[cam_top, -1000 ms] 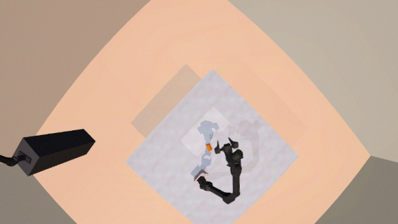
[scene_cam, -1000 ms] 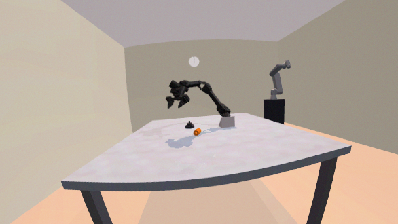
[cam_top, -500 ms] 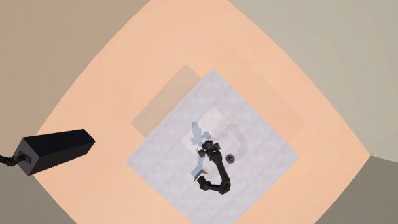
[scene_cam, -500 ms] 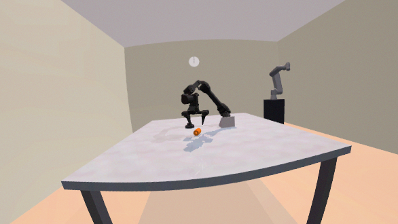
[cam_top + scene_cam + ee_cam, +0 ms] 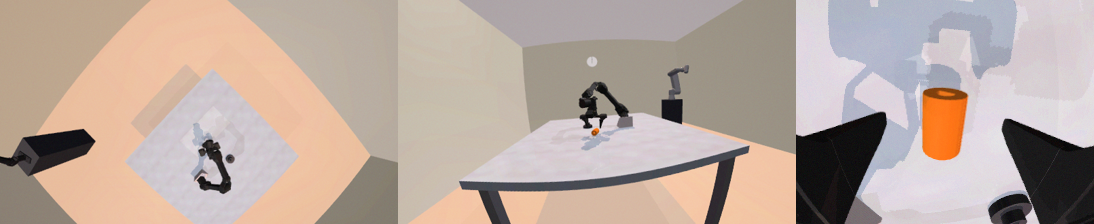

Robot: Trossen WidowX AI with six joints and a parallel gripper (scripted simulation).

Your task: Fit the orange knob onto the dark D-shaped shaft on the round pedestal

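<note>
Right now the orange knob is 3 cm below my gripper tip, 2 cm to the right of it and 1 cm behind it. Also, from my gripper tip: round dark pedestal (25 cm to the right, 4 cm ahead, 2 cm below).
</note>
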